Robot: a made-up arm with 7 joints. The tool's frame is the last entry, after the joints.
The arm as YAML. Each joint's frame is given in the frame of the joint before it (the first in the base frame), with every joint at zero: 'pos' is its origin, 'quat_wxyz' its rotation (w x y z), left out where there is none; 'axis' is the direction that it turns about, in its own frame. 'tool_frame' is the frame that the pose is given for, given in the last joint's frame.
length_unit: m
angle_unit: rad
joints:
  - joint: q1
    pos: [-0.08, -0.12, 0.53]
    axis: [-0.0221, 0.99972, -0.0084]
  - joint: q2
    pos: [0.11, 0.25, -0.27]
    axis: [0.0, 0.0, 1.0]
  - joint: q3
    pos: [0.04, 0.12, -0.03]
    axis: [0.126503, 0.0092, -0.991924]
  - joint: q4
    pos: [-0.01, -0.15, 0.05]
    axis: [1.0, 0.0, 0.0]
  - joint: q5
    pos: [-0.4, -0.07, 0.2]
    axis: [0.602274, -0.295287, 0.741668]
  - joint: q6
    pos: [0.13, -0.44, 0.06]
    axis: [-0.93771, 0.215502, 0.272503]
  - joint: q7
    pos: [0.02, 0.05, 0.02]
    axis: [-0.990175, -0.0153, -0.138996]
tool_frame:
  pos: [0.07, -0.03, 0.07]
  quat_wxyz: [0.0, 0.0, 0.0, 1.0]
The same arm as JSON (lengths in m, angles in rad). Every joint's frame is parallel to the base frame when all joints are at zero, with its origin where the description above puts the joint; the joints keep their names.
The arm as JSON. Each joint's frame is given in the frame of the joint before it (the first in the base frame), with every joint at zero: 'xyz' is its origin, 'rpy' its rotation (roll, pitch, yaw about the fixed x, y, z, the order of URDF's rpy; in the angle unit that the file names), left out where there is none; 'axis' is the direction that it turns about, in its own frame. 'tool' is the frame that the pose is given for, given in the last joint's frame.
{"units": {"length": "m", "angle": "rad"}, "joints": [
  {"name": "q1", "type": "revolute", "origin": {"xyz": [-0.08, -0.12, 0.53]}, "axis": [-0.0221, 0.99972, -0.0084]},
  {"name": "q2", "type": "revolute", "origin": {"xyz": [0.11, 0.25, -0.27]}, "axis": [0.0, 0.0, 1.0]},
  {"name": "q3", "type": "revolute", "origin": {"xyz": [0.04, 0.12, -0.03]}, "axis": [0.126503, 0.0092, -0.991924]},
  {"name": "q4", "type": "revolute", "origin": {"xyz": [-0.01, -0.15, 0.05]}, "axis": [1.0, 0.0, 0.0]},
  {"name": "q5", "type": "revolute", "origin": {"xyz": [-0.4, -0.07, 0.2]}, "axis": [0.602274, -0.295287, 0.741668]},
  {"name": "q6", "type": "revolute", "origin": {"xyz": [0.13, -0.44, 0.06]}, "axis": [-0.93771, 0.215502, 0.272503]},
  {"name": "q7", "type": "revolute", "origin": {"xyz": [0.02, 0.05, 0.02]}, "axis": [-0.990175, -0.0153, -0.138996]}
], "tool": {"origin": {"xyz": [0.07, -0.03, 0.07], "rpy": [0.0, 0.0, 3.1416]}}}

